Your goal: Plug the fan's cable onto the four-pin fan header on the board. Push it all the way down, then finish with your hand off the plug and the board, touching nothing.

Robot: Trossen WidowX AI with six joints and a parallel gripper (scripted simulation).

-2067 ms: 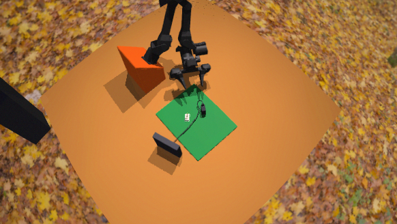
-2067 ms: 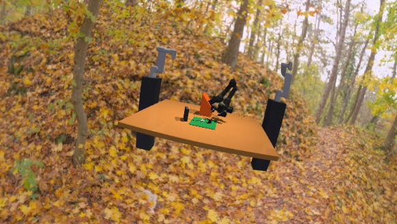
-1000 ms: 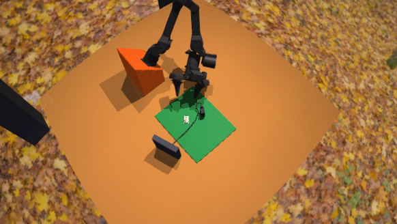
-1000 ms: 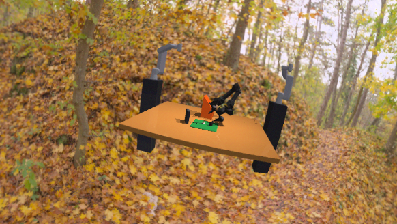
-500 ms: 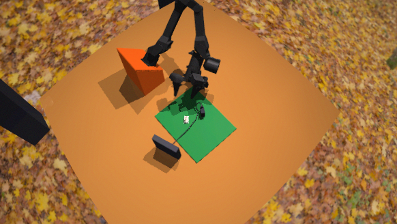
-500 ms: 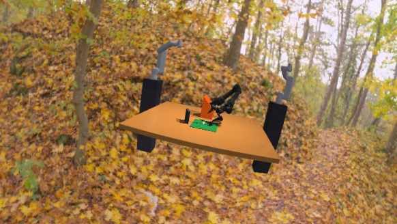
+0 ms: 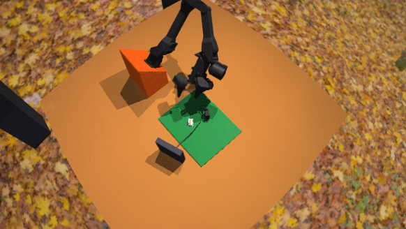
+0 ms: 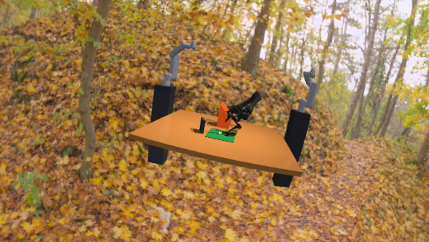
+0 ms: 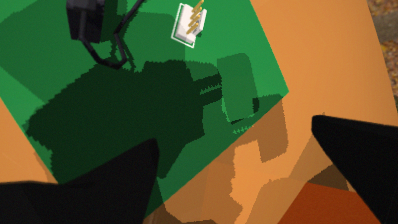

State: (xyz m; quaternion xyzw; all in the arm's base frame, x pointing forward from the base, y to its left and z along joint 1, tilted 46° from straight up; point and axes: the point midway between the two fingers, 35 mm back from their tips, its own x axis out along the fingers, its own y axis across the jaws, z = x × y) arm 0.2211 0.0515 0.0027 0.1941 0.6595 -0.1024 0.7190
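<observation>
Now: gripper tip 11 cm short of the dark plug, 4 cm above it and 2 cm to the right of it. Also, from my gripper tip: green board (11 cm ahead, 8 cm below, 4 cm to the right); then white four-pin fan header (8 cm ahead, 6 cm to the right, 6 cm below); then dark flat fan (21 cm to the right, 13 cm ahead).
</observation>
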